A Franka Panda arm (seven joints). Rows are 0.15 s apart.
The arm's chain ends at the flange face. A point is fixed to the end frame.
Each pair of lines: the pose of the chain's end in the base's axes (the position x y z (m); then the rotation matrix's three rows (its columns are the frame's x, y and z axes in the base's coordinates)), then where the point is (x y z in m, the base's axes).
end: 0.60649 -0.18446 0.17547; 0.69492 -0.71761 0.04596; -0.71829 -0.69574 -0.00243; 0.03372 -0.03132 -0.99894
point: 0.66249 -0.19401 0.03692
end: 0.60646 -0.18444 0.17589; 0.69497 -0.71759 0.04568; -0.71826 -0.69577 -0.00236; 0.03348 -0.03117 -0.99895
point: 0.66242 -0.19398 0.03732
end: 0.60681 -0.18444 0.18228; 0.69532 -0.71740 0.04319; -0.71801 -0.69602 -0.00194; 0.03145 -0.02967 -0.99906
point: 0.66243 -0.19390 0.04357
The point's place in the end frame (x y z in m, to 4 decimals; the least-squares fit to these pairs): 0.0411 -0.0292 0.1410
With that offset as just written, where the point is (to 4 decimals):
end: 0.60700 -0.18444 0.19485; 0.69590 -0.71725 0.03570; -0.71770 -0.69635 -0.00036; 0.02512 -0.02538 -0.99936
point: 0.6616 -0.1937 0.0557
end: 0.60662 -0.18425 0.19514; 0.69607 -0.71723 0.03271; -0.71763 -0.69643 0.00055; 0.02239 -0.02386 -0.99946
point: 0.6608 -0.1933 0.0558
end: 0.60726 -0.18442 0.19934; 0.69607 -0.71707 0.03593; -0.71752 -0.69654 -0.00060; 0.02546 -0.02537 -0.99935
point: 0.6619 -0.1937 0.0602
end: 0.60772 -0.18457 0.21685; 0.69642 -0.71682 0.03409; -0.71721 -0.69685 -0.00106; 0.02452 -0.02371 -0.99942
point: 0.6621 -0.1938 0.0776
